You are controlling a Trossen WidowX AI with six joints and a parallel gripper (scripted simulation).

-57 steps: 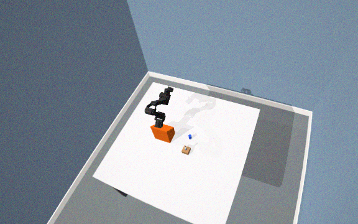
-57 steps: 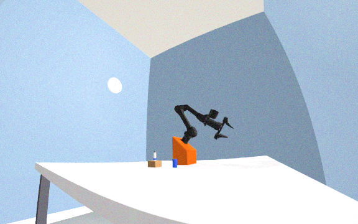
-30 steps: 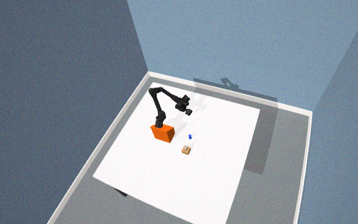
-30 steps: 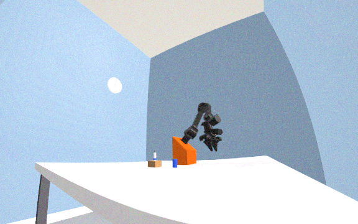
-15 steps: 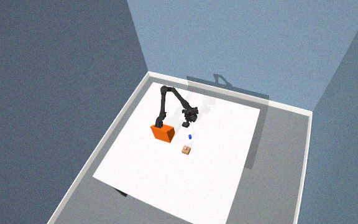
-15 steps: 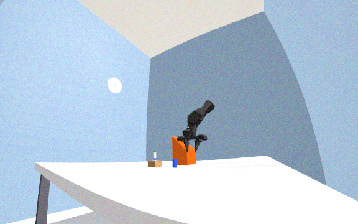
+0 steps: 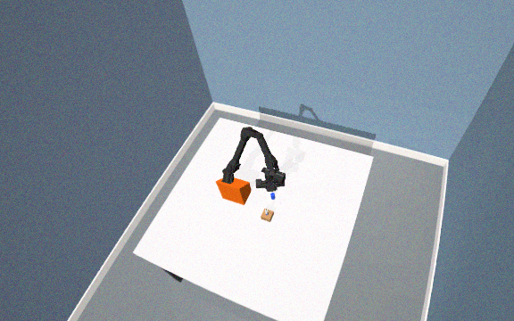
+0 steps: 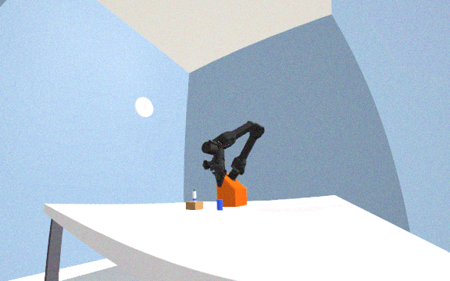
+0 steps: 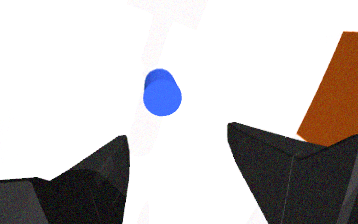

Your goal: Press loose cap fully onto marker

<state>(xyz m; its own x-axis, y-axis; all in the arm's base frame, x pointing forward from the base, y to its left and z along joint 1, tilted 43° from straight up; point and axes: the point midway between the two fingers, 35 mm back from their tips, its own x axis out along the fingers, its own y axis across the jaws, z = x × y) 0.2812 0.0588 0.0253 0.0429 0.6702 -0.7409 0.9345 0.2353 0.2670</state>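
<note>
The blue cap lies 90 mm below my gripper tip. The rest, counted from my gripper tip: tan holder block: 10 mm ahead, 150 mm to the right, 90 mm below.
</note>
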